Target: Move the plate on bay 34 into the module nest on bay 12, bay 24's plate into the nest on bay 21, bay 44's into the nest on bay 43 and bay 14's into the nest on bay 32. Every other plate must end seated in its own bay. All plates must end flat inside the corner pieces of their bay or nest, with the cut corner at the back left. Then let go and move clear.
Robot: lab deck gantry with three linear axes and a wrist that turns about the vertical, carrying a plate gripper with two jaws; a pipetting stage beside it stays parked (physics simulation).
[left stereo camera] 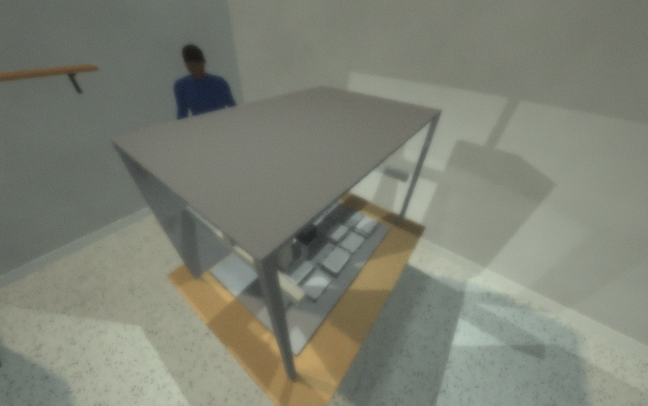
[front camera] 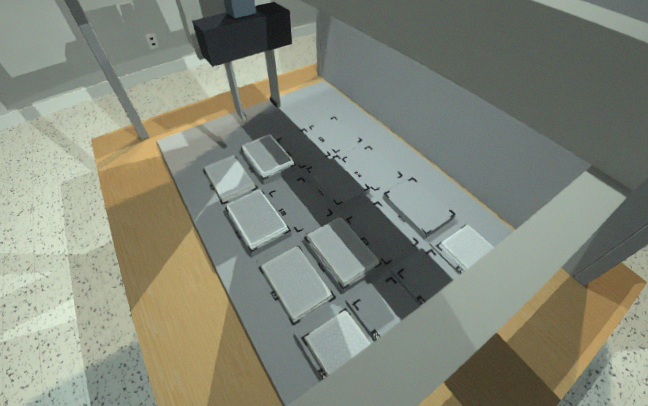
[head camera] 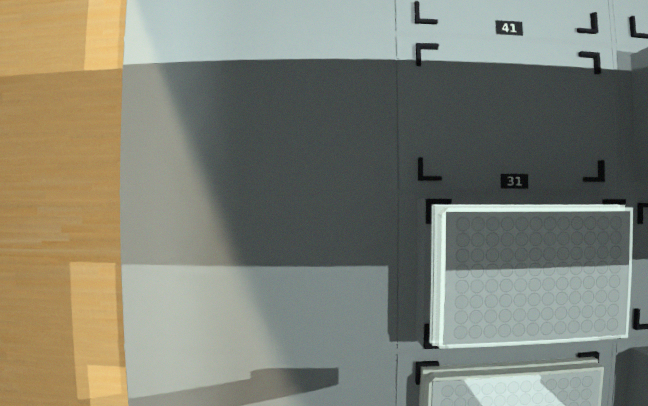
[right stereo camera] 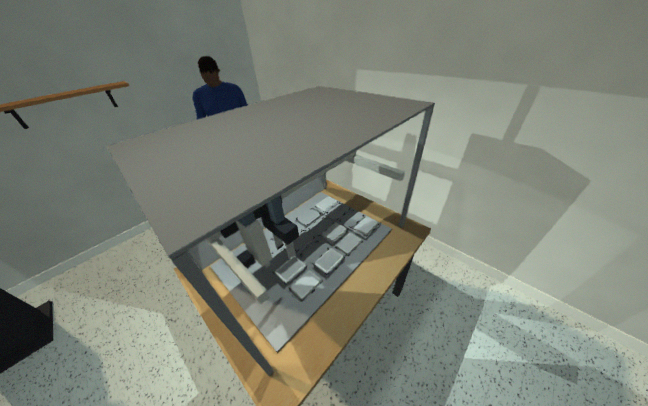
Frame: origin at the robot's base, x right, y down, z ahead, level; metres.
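Seen in the pictures: gripper, fingertip midpoint: (left stereo camera: 297, 252) (front camera: 258, 109) (right stereo camera: 286, 251); robot's base, link origin: (left stereo camera: 315, 301) (front camera: 204, 171) (right stereo camera: 302, 300).
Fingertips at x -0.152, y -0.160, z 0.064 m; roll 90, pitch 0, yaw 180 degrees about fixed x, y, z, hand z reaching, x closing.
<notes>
Offsets run from my fingertips to a thing's top centre. "pt": to the spot under its first point.
My gripper (front camera: 259, 110) is open and empty, raised beyond the left end of the bays. Bay 24's plate {dy +0.127, dx +0.000, dz +0.000 m} (front camera: 267, 154) (head camera: 537, 280) sits in the nest on bay 21 and looks flat, cut corner at the back left. Bay 34's plate {dy +0.127, dx +0.109, dz +0.164 m} (front camera: 257, 218) sits in the nest on bay 12. Bay 14's plate {dy +0.131, dx +0.110, dz +0.492 m} (front camera: 337, 342) and bay 44's plate {dy +0.131, dx -0.211, dz +0.492 m} (front camera: 465, 246) stand in their own bays, each partly hidden by the beam. The nest on bay 43 {dy +0.138, dx -0.211, dz +0.328 m} (front camera: 420, 207) is empty. The nest on bay 32 {pt dy +0.141, dx -0.105, dz +0.174 m} (front camera: 340, 181) is empty, in shadow. Bay 24 {pt dy +0.146, dx +0.028, dz +0.456 m} (front camera: 372, 311) holds no plate.
Other plates stand on bay 11 {pt dy +0.146, dx +0.109, dz +0.013 m} (front camera: 230, 178) (head camera: 515, 392), bay 13 {pt dy +0.146, dx +0.113, dz +0.338 m} (front camera: 296, 284) and bay 23 {pt dy +0.127, dx +0.008, dz +0.336 m} (front camera: 342, 251). A pale beam (front camera: 475, 295) crosses the front camera's near right. A frame post (front camera: 112, 80) stands at the left. A person (left stereo camera: 202, 92) (right stereo camera: 219, 97) stands behind the enclosure.
</notes>
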